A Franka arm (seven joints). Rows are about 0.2 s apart.
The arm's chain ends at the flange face. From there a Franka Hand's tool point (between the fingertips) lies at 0.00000 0.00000 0.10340 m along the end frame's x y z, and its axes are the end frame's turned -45 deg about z.
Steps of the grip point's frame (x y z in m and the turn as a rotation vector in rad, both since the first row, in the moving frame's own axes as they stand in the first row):
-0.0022 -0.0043 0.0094 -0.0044 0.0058 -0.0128
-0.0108 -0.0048 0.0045 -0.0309 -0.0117 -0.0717
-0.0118 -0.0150 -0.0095 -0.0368 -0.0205 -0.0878
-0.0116 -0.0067 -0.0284 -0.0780 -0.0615 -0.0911
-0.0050 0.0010 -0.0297 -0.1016 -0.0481 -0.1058
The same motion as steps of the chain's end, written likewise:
-0.0053 -0.0014 0.0094 0.0010 0.0072 -0.0128
-0.0125 0.0012 0.0046 -0.0301 0.0136 -0.0717
-0.0203 -0.0064 -0.0094 -0.0405 0.0115 -0.0878
-0.0146 -0.0066 -0.0279 -0.0986 0.0117 -0.0911
-0.0073 -0.0065 -0.0290 -0.1059 0.0378 -0.1058

